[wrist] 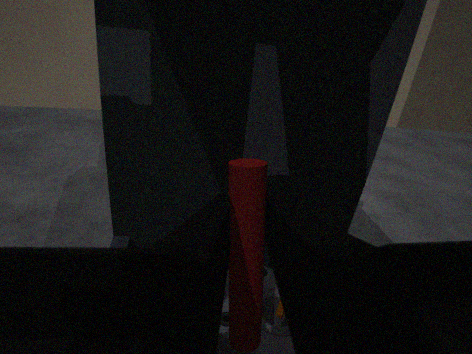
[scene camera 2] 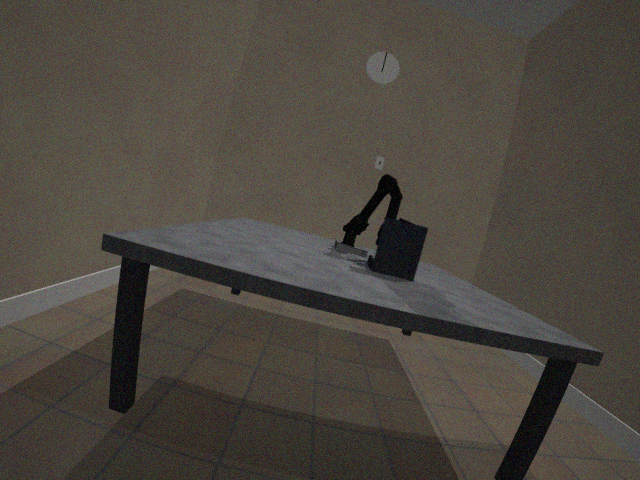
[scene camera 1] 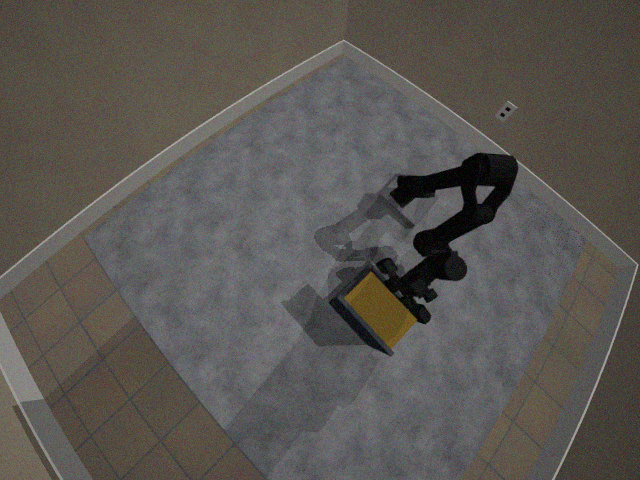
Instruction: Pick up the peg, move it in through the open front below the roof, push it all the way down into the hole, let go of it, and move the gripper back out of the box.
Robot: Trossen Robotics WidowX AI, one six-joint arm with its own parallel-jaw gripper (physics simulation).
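Places are measured from the arm's base along level axes (x ahead, y left, z up), in metres.
Where they show: gripper, fingertip midpoint: (wrist: 246, 204); arm's base, origin of the base link: (scene camera 2: 347, 244) (scene camera 1: 402, 195).
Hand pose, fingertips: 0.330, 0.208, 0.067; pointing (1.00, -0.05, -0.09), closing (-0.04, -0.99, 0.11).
Things, the pixels of their top centre, and the offset from my fingertips, as dx, dy, dz. Level surfaces: height alone.
- red peg, middle of its top: (wrist: 262, 168) -0.007, -0.002, +0.019
- dark box, middle of its top: (scene camera 1: 391, 298) (scene camera 2: 402, 221) -0.016, -0.016, +0.102
- table with a yellow roof, its level: dz +0.102
- light grey block, middle of its top: (wrist: 278, 306) +0.001, -0.024, -0.059
The red peg (wrist: 247, 250) stands upright between the dark fingers of my gripper (wrist: 246, 204) in the wrist view, and my gripper is shut on it. The dark box (scene camera 1: 356, 321) (scene camera 2: 399, 250) stands on the table with a yellow roof (scene camera 1: 381, 311). In scene camera 1 the gripper's body is at the box's arm side, and the fingertips and peg are hidden under the roof. In the wrist view a light grey block (wrist: 270, 292) with an orange spot partly shows behind the lower peg. Whether the peg's lower end is over or in the hole cannot be told.
The black arm (scene camera 1: 454, 227) (scene camera 2: 376, 200) reaches to the box from its base on the grey table (scene camera 1: 217, 258) (scene camera 2: 248, 258). The box's dark back wall (wrist: 266, 110) shows between the fingers in the wrist view. The roof overhangs the fingers.
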